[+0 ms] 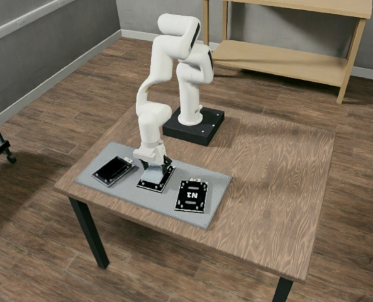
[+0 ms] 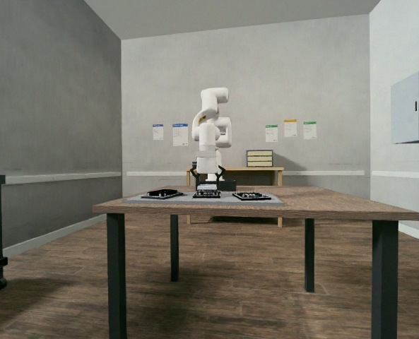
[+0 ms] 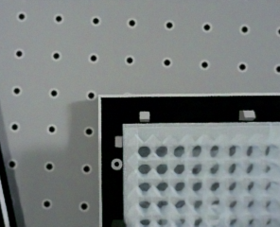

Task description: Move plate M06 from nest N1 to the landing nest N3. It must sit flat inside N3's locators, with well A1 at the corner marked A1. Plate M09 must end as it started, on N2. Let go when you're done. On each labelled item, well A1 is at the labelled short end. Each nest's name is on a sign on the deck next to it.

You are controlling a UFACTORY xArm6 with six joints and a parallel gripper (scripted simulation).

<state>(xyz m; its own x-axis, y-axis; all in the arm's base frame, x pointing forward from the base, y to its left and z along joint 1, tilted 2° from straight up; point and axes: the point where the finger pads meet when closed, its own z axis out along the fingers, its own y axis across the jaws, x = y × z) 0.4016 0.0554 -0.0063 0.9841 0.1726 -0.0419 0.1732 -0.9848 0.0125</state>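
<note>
Right now the nest N3 is 5 cm below my hand. Also, from my hand: black plate: 20 cm to the right, 7 cm ahead, 3 cm below; then white well plate: 1 cm below; then nest N1: 20 cm to the left, 5 cm below, 2 cm ahead.
</note>
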